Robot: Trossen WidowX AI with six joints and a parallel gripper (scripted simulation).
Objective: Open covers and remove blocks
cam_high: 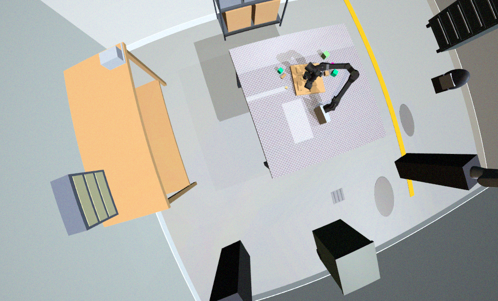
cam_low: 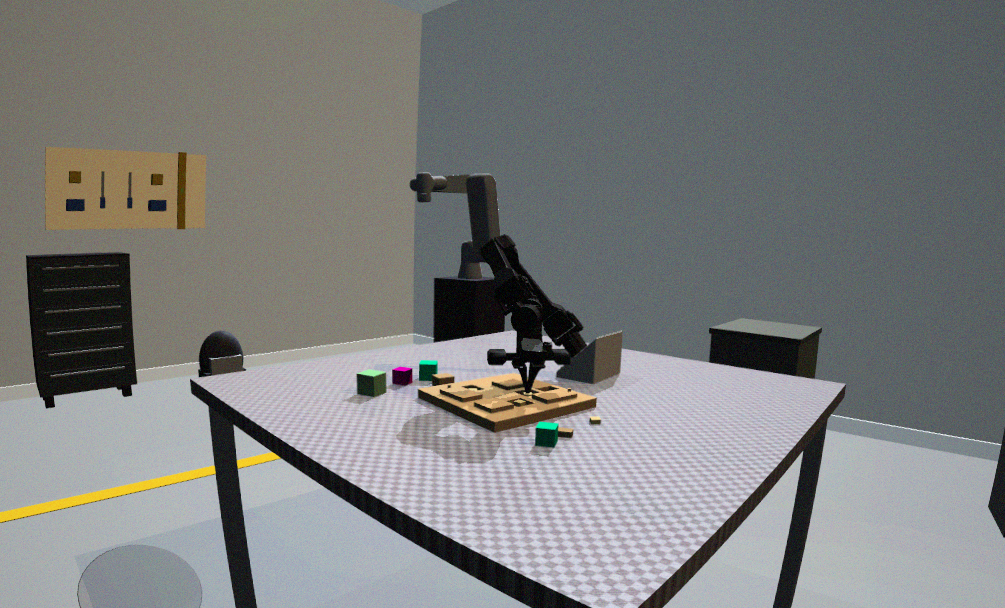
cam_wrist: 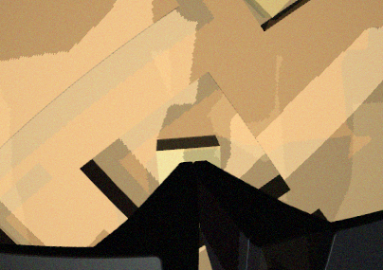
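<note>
The puzzle board is 50 mm ahead of my gripper tip and 20 mm to the right of it. Also, from my gripper tip: magenta block 340 mm to the right, 60 mm ahead; light green block 330 mm to the right, 180 mm ahead.
</note>
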